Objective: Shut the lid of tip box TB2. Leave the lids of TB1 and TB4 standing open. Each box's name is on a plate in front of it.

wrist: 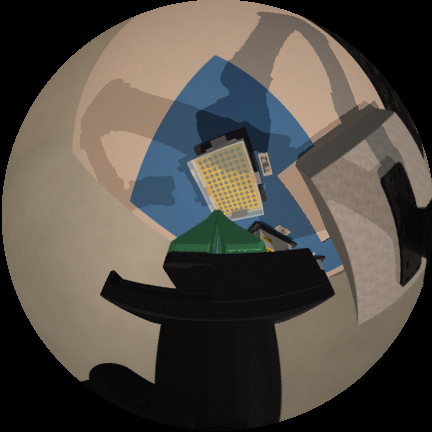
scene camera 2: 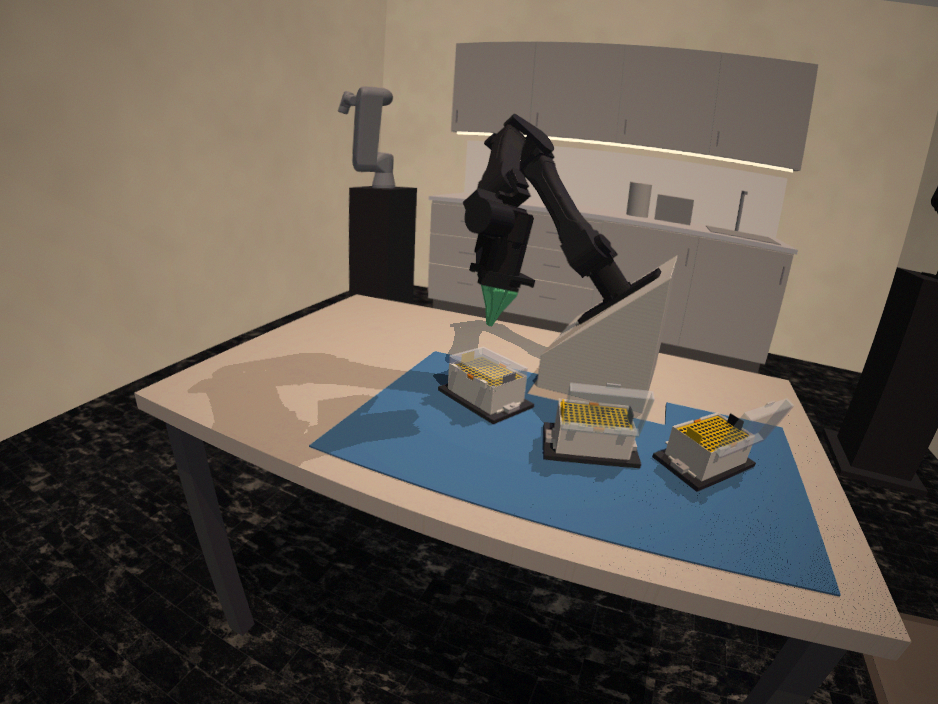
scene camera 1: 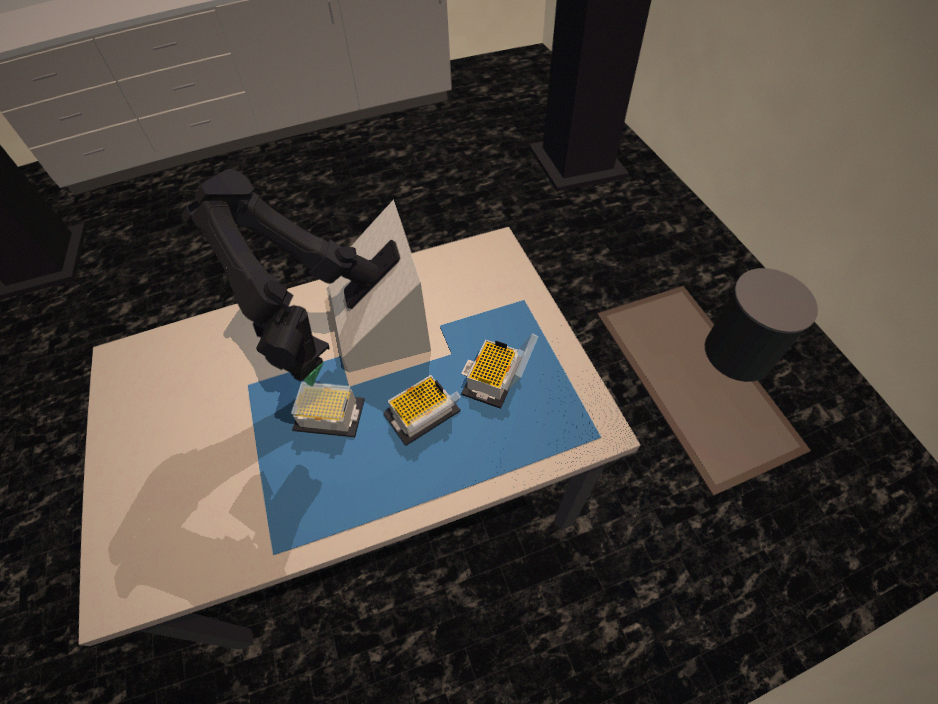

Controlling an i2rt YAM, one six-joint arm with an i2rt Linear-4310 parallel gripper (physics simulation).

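Frame: origin at the arm's base, x ahead, y left, z up, level; millimetres.
Where they show: gripper, fingertip midpoint: [wrist: 216,214] [scene camera 2: 488,325] [scene camera 1: 310,384]; arm's base, origin of the base link: [scene camera 2: 620,298] [scene camera 1: 372,275].
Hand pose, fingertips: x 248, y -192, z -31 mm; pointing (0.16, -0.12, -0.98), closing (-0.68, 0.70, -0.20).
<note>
Each offset is from my fingertips to the top centre of the thing. "*": to the spot under its first point. Level surfaces: height alone.
Tip box TB2 @(dx -10, dy +9, dz -68 mm) [scene camera 1: 324,406] [scene camera 2: 485,382] [wrist: 229,181] stands at the left end of the blue mat. Its clear lid lies flat over the yellow tips. Its name plate @(* dx -61, dy +32, dz -144 mm) [wrist: 265,164] reads TB2 in the wrist view. The middle tip box [scene camera 1: 419,405] [scene camera 2: 594,431] and the right tip box @(dx +16, dy +419, dz -71 mm) [scene camera 1: 492,369] [scene camera 2: 709,447] have their clear lids standing open, tilted back; their names are too small to read. My gripper [scene camera 1: 309,382] [scene camera 2: 490,324] [wrist: 216,214] has green fingers, is shut and empty, and hangs above TB2, apart from its lid.
The arm's slanted, light-coloured mount [scene camera 1: 386,325] [scene camera 2: 613,341] [wrist: 345,200] stands behind the boxes, near the middle one. The blue mat @(dz -146 mm) [scene camera 1: 424,477] [scene camera 2: 492,477] lies under the boxes on the pale table @(dz -149 mm) [scene camera 1: 166,394] [scene camera 2: 318,333].
</note>
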